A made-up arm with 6 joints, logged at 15 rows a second.
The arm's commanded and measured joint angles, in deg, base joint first. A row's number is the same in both.
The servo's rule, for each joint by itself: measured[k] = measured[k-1] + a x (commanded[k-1-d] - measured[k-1]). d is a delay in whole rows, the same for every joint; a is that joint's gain. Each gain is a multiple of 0.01, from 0.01 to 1. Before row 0 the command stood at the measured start. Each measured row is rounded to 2 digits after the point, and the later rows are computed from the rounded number. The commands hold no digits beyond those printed.
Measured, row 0:
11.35, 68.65, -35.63, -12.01, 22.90, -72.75
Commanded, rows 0 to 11:
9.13, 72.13, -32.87, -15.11, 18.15, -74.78
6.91, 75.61, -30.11, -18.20, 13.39, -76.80
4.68, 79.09, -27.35, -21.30, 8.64, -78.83
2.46, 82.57, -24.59, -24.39, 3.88, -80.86
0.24, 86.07, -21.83, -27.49, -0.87, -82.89
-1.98, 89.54, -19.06, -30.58, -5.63, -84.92
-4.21, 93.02, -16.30, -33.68, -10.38, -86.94
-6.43, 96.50, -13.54, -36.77, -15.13, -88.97
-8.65, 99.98, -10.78, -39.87, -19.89, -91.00
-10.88, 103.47, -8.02, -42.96, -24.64, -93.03
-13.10, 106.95, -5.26, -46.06, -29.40, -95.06
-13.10, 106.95, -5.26, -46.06, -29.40, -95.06
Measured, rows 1 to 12:
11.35, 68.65, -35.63, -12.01, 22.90, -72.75
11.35, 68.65, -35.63, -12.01, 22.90, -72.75
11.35, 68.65, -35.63, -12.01, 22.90, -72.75
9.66, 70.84, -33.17, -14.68, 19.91, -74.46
7.57, 73.85, -30.45, -17.71, 15.80, -76.43
5.37, 77.15, -27.69, -20.80, 11.29, -78.45
3.16, 80.56, -24.93, -23.89, 6.62, -80.47
0.94, 84.03, -22.17, -26.99, 1.90, -82.50
-1.28, 87.50, -19.40, -30.08, -2.84, -84.53
-3.51, 90.98, -16.64, -33.18, -7.59, -86.55
-5.73, 94.46, -13.88, -36.27, -12.34, -88.58
-7.95, 97.94, -11.12, -39.37, -17.10, -90.61
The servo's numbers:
d 3
a 0.76 0.63 0.89 0.86 0.63 0.84

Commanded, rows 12 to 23:
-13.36, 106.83, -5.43, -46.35, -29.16, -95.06
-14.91, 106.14, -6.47, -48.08, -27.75, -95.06
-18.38, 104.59, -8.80, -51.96, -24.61, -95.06
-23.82, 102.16, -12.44, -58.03, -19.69, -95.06
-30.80, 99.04, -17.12, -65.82, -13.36, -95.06
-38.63, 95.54, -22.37, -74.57, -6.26, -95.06
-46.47, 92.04, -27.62, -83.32, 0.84, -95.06
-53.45, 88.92, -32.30, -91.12, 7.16, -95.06
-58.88, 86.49, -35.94, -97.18, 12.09, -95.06
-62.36, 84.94, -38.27, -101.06, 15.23, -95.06
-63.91, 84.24, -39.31, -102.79, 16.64, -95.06
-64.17, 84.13, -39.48, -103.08, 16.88, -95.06
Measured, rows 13 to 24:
-10.18, 101.42, -8.36, -42.46, -21.85, -92.64
-12.40, 104.90, -5.60, -45.56, -26.61, -94.67
-12.93, 106.19, -5.30, -45.99, -28.37, -95.00
-13.26, 106.59, -5.42, -46.30, -28.87, -95.05
-14.51, 106.31, -6.35, -47.83, -28.16, -95.06
-17.45, 105.23, -8.53, -51.38, -25.92, -95.06
-22.29, 103.30, -12.01, -57.10, -22.00, -95.06
-28.76, 100.62, -16.56, -64.60, -16.56, -95.06
-36.26, 97.42, -21.73, -73.17, -10.07, -95.06
-44.02, 94.03, -26.97, -81.90, -3.20, -95.06
-51.19, 90.81, -31.71, -89.83, 3.33, -95.06
-57.03, 88.09, -35.47, -96.15, 8.85, -95.06

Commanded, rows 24 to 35:
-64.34, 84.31, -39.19, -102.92, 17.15, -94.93
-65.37, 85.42, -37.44, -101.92, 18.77, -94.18
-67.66, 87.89, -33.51, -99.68, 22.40, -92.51
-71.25, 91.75, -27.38, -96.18, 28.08, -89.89
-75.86, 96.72, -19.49, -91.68, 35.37, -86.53
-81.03, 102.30, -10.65, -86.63, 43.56, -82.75
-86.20, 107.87, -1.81, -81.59, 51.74, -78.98
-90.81, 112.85, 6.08, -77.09, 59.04, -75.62
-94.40, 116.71, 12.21, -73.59, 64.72, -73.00
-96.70, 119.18, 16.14, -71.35, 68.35, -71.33
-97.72, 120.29, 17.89, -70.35, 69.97, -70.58
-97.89, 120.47, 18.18, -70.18, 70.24, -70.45
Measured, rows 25 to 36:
-61.08, 86.11, -37.96, -100.37, 12.87, -95.06
-63.23, 84.93, -39.16, -102.45, 15.25, -95.06
-63.94, 84.43, -39.44, -102.99, 16.28, -95.06
-64.24, 84.35, -39.22, -102.93, 16.83, -94.95
-65.10, 85.02, -37.64, -102.06, 18.05, -94.30
-67.05, 86.83, -33.96, -100.01, 20.79, -92.80
-70.24, 89.93, -28.10, -96.72, 25.38, -90.36
-74.51, 94.21, -20.44, -92.39, 31.67, -87.14
-79.47, 99.31, -11.73, -87.44, 39.16, -83.45
-84.58, 104.70, -2.90, -82.41, 47.09, -79.70
-89.31, 109.83, 5.09, -77.83, 54.62, -76.27
-93.18, 114.16, 11.43, -74.18, 60.98, -73.52

